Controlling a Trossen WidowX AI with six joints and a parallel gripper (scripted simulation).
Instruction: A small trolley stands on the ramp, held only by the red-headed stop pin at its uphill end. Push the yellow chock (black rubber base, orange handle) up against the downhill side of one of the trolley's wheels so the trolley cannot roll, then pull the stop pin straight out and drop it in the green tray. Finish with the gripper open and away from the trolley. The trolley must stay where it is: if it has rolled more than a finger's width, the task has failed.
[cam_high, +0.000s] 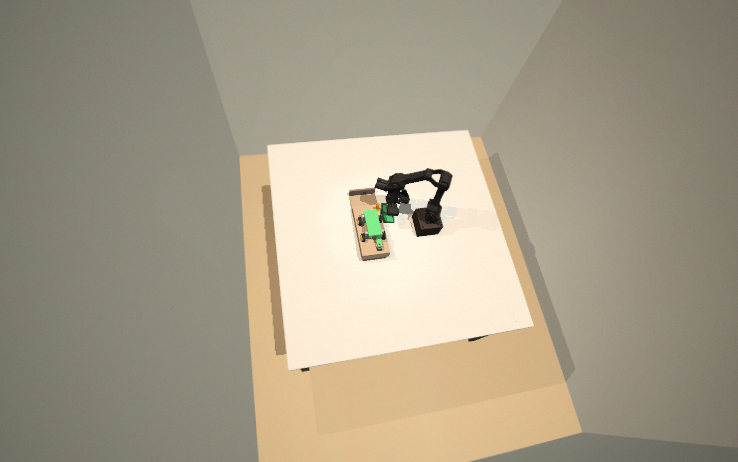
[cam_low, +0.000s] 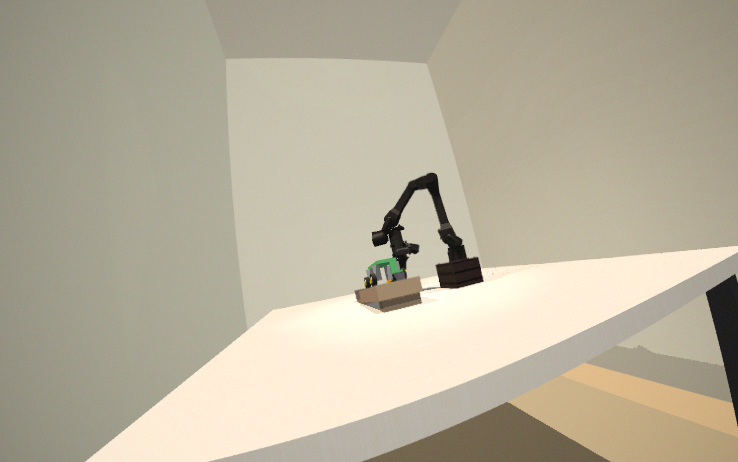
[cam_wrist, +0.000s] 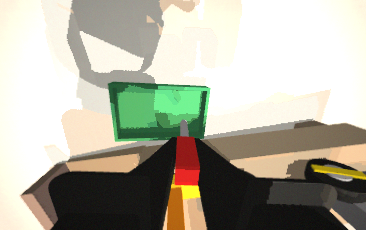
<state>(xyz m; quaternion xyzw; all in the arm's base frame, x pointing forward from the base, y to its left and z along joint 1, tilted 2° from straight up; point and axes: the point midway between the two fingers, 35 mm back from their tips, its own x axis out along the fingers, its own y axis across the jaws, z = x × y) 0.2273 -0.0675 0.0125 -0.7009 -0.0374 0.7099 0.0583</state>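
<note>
Now: gripper tip 90 mm above the green tray and 20 mm to the left of it. From my gripper tip the other things lie so: green trolley 120 mm to the left, 110 mm ahead, 30 mm above; then tan ramp 110 mm to the left, 110 mm ahead, 40 mm below; then red-headed stop pin right at my gripper tip.
</note>
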